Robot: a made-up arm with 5 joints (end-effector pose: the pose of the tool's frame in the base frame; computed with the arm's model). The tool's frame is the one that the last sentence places.
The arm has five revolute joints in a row. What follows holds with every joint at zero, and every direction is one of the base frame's.
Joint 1 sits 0.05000 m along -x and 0.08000 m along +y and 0.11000 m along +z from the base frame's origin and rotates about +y.
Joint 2 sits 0.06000 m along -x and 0.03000 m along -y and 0.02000 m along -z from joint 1 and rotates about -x.
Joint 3 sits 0.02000 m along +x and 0.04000 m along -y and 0.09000 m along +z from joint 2 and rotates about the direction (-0.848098, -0.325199, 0.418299).
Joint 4 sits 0.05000 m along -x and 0.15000 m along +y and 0.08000 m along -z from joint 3 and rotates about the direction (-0.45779, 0.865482, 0.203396).
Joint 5 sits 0.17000 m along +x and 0.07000 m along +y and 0.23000 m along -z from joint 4 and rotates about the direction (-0.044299, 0.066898, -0.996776).
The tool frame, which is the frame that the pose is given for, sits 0.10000 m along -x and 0.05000 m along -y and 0.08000 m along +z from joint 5; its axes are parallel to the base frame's.
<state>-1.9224 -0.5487 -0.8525 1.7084 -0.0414</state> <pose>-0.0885 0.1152 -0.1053 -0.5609 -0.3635 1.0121</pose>
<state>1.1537 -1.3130 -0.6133 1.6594 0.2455</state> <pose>-0.0265 0.0387 0.3504 1.4932 1.8779 0.7509</pose>
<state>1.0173 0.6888 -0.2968 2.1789 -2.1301</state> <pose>-0.2739 -0.0535 0.2902 -1.7333 -2.2524 -0.0146</pose>
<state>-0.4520 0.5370 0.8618 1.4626 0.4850</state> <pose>-0.1720 -0.1490 -0.0163 -2.0373 0.3042 -1.0147</pose>
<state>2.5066 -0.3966 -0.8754 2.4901 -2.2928</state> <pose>0.2085 0.0963 0.2856 -1.8965 0.6223 1.1340</pose>
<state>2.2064 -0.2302 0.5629 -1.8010 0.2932</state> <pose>-0.0085 0.1823 0.0833 0.3240 0.5304 -0.9181</pose>
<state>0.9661 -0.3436 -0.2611 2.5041 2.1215</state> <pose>-0.2281 0.0942 0.4322 -2.0560 0.9047 0.7361</pose>
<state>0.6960 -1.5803 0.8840 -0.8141 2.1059</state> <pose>0.1434 0.1472 0.2414 1.1663 1.0138 -2.3795</pose>
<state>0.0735 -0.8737 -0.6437 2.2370 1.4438</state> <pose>-0.3309 0.0567 0.3088 -0.7798 1.0664 0.4566</pose>
